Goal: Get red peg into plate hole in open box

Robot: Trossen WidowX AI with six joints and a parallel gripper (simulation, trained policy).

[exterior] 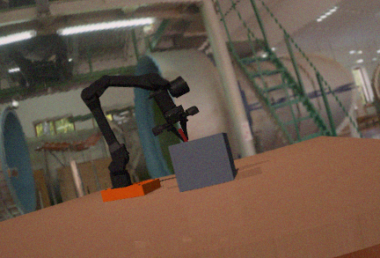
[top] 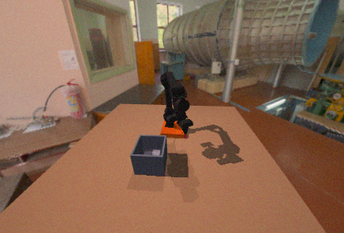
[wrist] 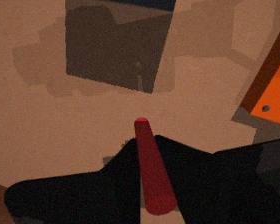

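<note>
Now: the plate 180 mm to the right of my gripper tip, 100 mm below it and 100 mm ahead of it. Also, from my gripper tip: red peg: 10 mm above.
</note>
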